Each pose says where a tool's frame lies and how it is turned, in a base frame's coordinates. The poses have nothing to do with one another.
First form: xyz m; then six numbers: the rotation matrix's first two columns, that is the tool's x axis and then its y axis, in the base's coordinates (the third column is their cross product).
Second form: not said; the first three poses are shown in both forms.
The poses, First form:
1: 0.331, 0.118, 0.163, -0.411, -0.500, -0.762, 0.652, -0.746, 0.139
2: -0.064, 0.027, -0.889, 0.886, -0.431, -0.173, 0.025, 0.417, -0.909
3: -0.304, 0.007, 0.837, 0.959, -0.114, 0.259, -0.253, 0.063, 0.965
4: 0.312, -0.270, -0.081, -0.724, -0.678, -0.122, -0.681, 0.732, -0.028
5: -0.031, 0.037, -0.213, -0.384, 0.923, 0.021, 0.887, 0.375, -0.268
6: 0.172, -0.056, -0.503, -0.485, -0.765, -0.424, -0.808, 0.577, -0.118
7: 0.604, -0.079, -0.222, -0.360, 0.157, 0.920, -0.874, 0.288, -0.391
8: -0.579, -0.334, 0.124, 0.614, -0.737, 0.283, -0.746, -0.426, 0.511
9: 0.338, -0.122, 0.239, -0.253, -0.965, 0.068, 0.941, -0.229, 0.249
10: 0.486, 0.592, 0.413, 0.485, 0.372, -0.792, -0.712, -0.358, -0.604
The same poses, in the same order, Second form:
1: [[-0.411, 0.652, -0.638, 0.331], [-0.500, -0.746, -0.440, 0.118], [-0.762, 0.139, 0.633, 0.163], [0, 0, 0, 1]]
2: [[0.886, 0.025, 0.464, -0.064], [-0.431, 0.417, 0.801, 0.027], [-0.173, -0.909, 0.380, -0.889], [0, 0, 0, 1]]
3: [[0.959, -0.253, -0.126, -0.304], [-0.114, 0.063, -0.991, 0.007], [0.259, 0.965, 0.032, 0.837], [0, 0, 0, 1]]
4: [[-0.724, -0.681, 0.108, 0.312], [-0.678, 0.732, 0.063, -0.270], [-0.122, -0.028, -0.992, -0.081], [0, 0, 0, 1]]
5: [[-0.384, 0.887, -0.255, -0.031], [0.923, 0.375, -0.084, 0.037], [0.021, -0.268, -0.963, -0.213], [0, 0, 0, 1]]
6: [[-0.485, -0.808, 0.335, 0.172], [-0.765, 0.577, 0.285, -0.056], [-0.424, -0.118, -0.898, -0.503], [0, 0, 0, 1]]
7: [[-0.360, -0.874, -0.326, 0.604], [0.157, 0.288, -0.945, -0.079], [0.920, -0.391, 0.034, -0.222], [0, 0, 0, 1]]
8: [[0.614, -0.746, -0.256, -0.579], [-0.737, -0.426, -0.525, -0.334], [0.283, 0.511, -0.811, 0.124], [0, 0, 0, 1]]
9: [[-0.253, 0.941, -0.225, 0.338], [-0.965, -0.229, 0.127, -0.122], [0.068, 0.249, 0.966, 0.239], [0, 0, 0, 1]]
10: [[0.485, -0.712, -0.508, 0.486], [0.372, -0.358, 0.857, 0.592], [-0.792, -0.604, 0.091, 0.413], [0, 0, 0, 1]]
